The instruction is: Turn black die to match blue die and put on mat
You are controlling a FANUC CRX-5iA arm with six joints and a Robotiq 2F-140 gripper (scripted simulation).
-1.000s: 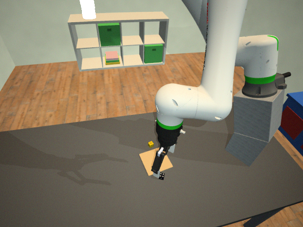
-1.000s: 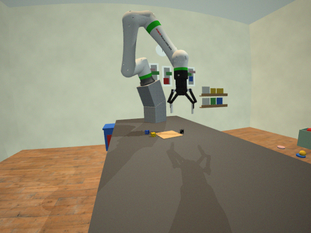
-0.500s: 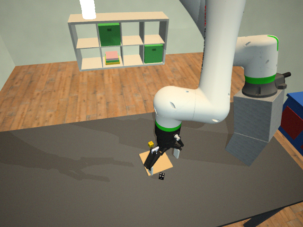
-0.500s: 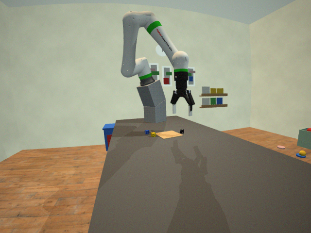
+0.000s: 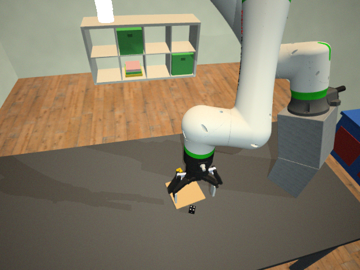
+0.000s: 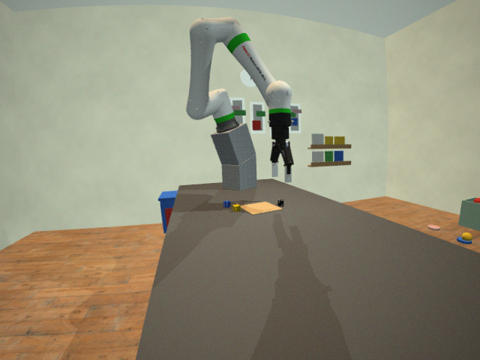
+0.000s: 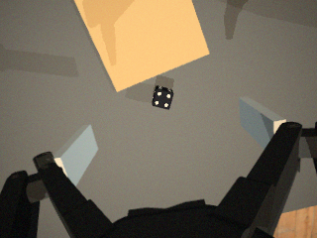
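The black die lies 120 mm below my hand. Round my hand: blue die (90 mm behind, 230 mm to the right, 120 mm below); then yellow die (10 mm behind, 200 mm to the right, 120 mm below); then tan mat (100 mm to the right, 130 mm below).
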